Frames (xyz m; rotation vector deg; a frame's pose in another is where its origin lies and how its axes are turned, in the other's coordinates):
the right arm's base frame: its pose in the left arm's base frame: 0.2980 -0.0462 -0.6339 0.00 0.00 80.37
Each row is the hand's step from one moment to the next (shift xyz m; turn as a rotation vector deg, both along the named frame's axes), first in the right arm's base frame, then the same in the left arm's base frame.
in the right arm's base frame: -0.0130 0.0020 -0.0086 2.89 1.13 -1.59
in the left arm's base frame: -0.0041 -0.0125 -0.0086 -0.63 3.04 -1.59
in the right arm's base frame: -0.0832 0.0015 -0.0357 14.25 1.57 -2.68
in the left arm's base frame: -0.0154 -0.0818 -0.0357 0.84 14.31 -2.68
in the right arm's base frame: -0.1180 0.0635 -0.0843 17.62 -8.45 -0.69
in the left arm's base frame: -0.0823 -0.1057 -0.0843 11.28 15.96 -0.69
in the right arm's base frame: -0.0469 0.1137 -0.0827 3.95 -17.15 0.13
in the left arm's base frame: -0.1199 -0.0272 -0.0827 17.57 1.03 0.13
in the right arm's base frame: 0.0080 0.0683 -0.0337 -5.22 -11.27 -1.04
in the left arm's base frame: -0.0660 0.0193 -0.0337 10.24 -7.03 -1.04
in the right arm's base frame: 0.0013 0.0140 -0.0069 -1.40 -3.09 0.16
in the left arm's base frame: -0.0136 0.0036 -0.0069 2.81 -1.90 0.16
